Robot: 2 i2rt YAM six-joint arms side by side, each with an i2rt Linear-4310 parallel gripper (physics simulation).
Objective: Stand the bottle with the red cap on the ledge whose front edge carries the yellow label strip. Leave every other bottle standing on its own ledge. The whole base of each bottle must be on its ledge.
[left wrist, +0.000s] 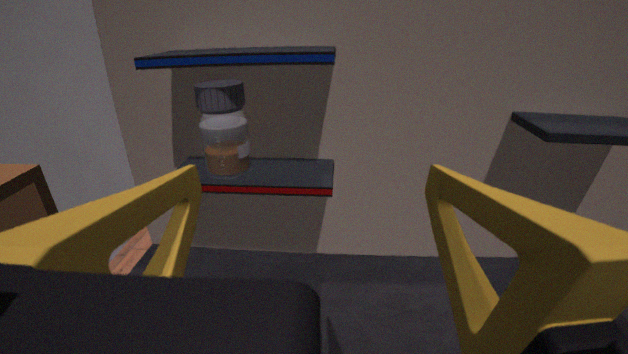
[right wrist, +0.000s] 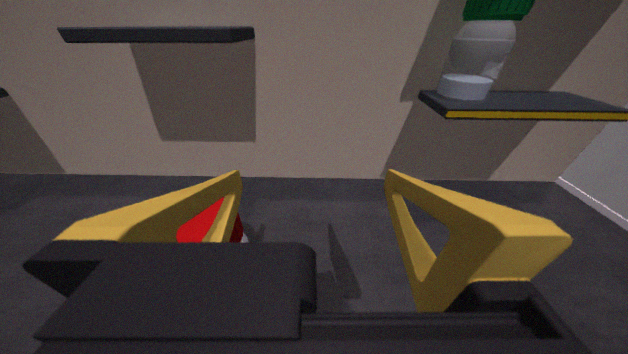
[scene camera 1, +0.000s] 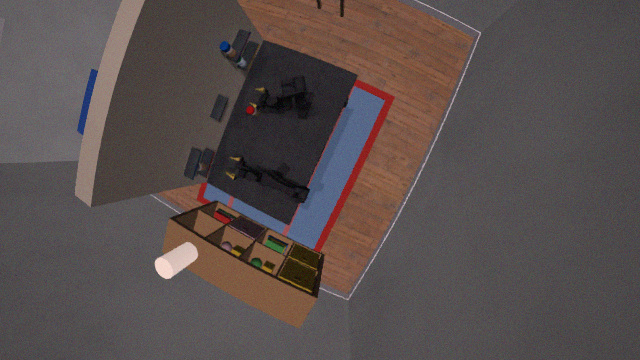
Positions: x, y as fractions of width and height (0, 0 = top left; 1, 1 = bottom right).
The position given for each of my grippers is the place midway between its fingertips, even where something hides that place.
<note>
I see my left gripper (left wrist: 0.50, 0.50), my right gripper (right wrist: 0.50, 0.50) and a red-strip ledge (left wrist: 0.44, 0.49).
</note>
